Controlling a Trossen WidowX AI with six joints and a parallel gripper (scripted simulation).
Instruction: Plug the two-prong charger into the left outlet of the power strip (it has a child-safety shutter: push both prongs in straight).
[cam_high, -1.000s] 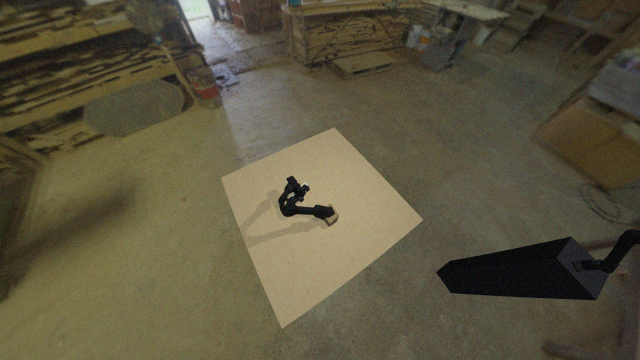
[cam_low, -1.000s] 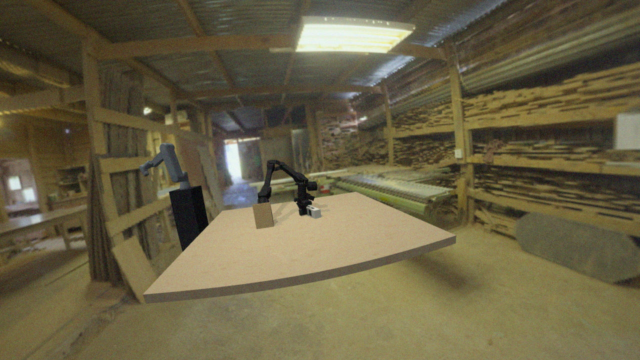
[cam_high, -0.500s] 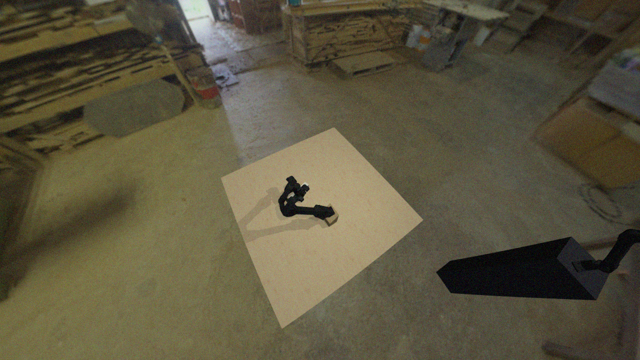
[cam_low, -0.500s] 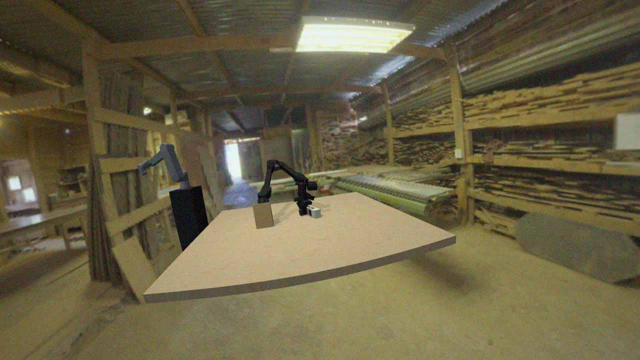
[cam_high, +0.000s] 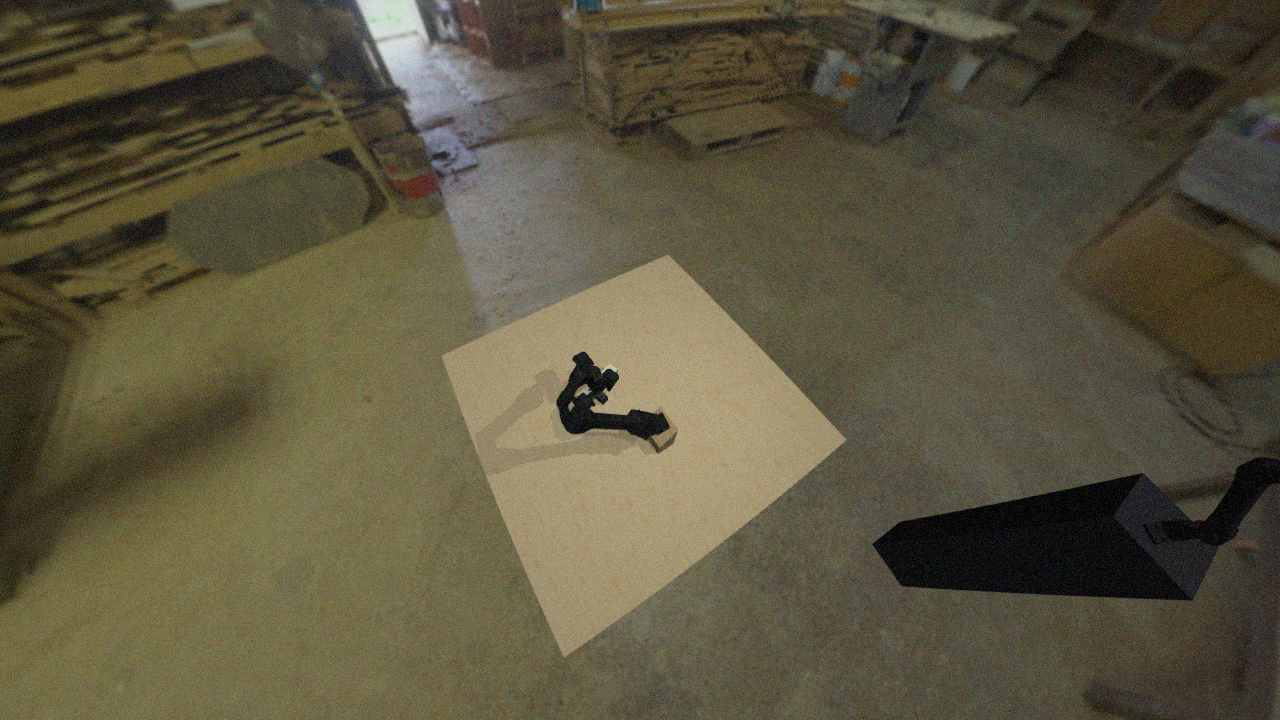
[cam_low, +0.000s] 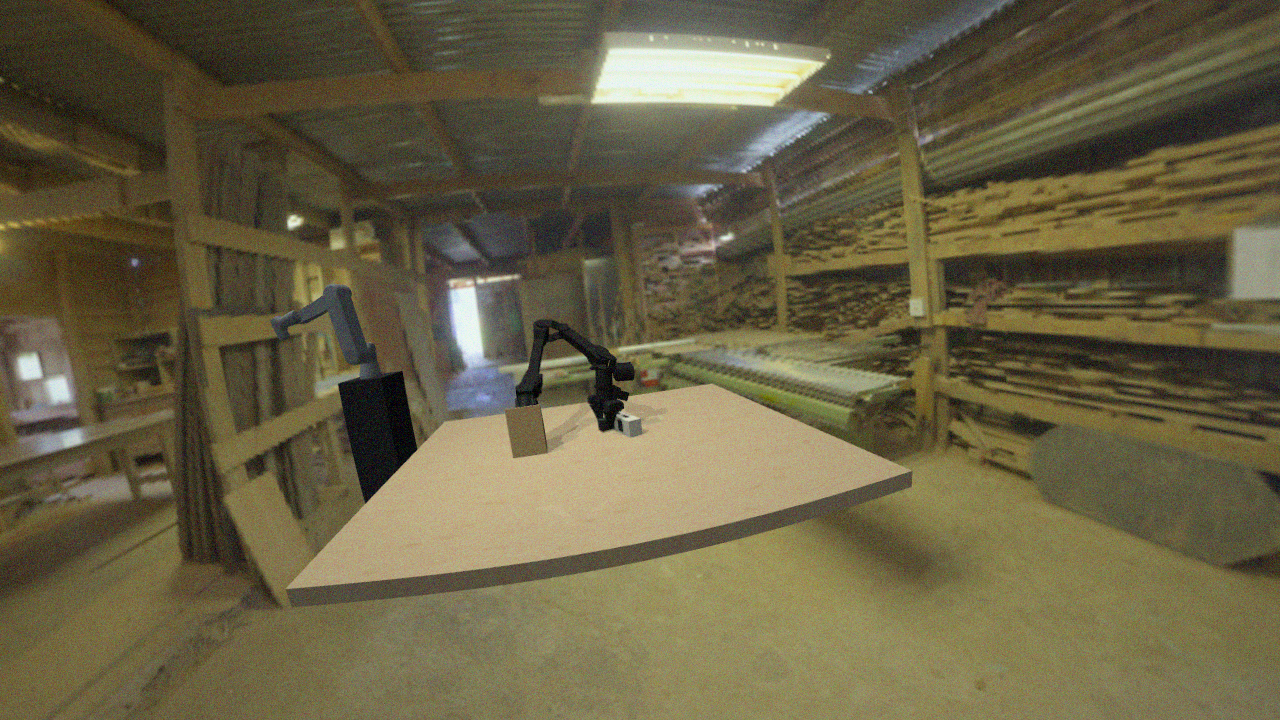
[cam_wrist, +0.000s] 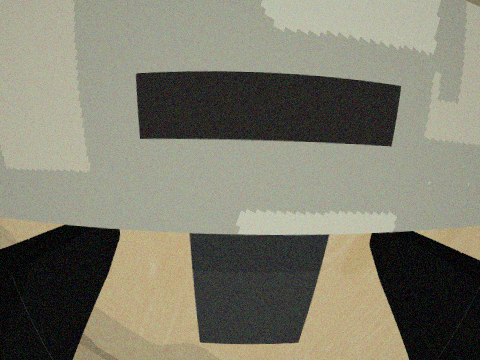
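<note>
My gripper tip is now 20 mm short of the black two-prong charger, 10 mm to the right of it and 10 mm below it.
</note>
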